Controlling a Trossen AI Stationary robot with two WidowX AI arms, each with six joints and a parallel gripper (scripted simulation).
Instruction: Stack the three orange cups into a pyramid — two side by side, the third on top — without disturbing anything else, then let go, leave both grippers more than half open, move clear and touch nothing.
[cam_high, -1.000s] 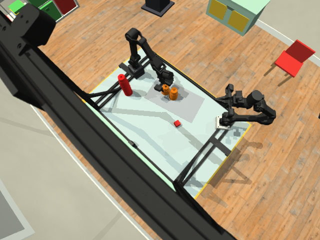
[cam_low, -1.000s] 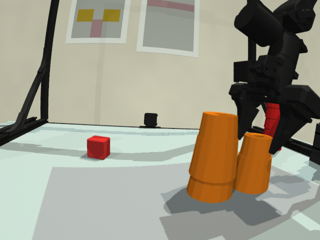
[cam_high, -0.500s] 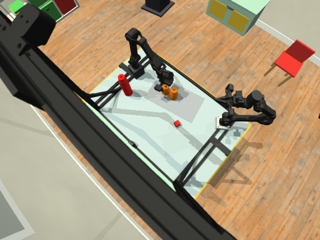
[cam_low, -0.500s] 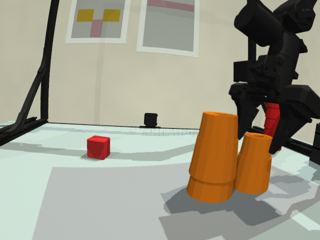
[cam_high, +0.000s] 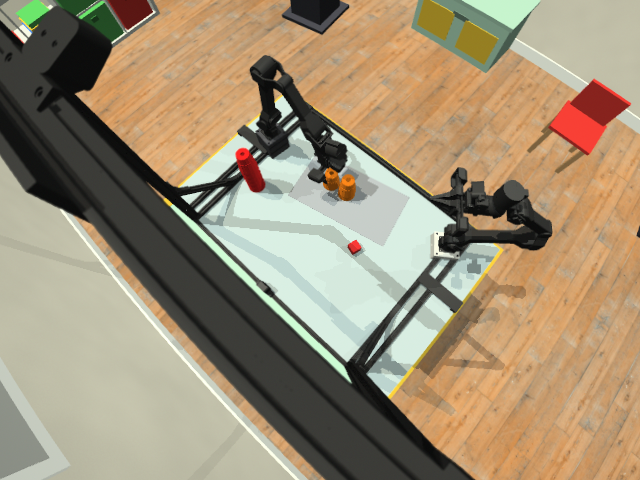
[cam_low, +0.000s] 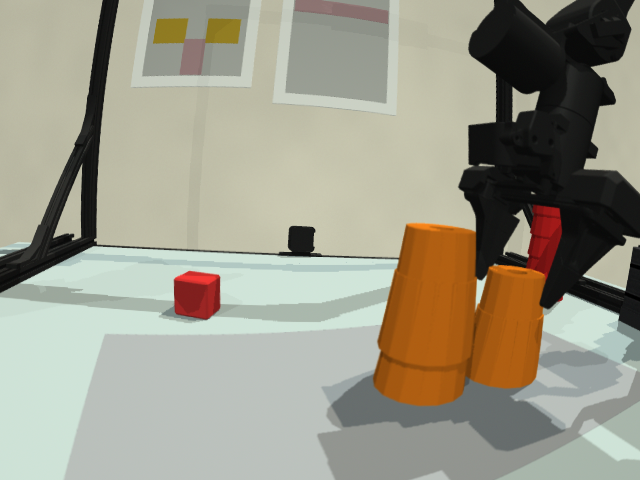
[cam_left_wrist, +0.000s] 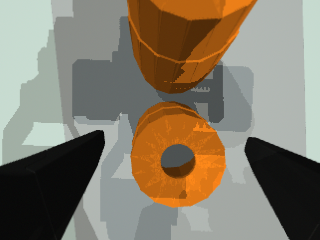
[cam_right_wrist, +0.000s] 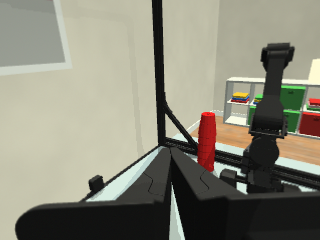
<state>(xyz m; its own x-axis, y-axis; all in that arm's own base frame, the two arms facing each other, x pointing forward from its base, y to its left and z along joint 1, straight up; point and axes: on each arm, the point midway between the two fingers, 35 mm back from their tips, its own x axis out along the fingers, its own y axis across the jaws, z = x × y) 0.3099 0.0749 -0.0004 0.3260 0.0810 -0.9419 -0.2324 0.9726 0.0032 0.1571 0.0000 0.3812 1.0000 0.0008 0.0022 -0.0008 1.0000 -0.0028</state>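
Right now the grey mat is 5 cm ahead of my right hand, 30 cm to the left of it and 43 cm below it. Round my right hand: small red cube 13 cm behind, 16 cm to the left, 41 cm below.
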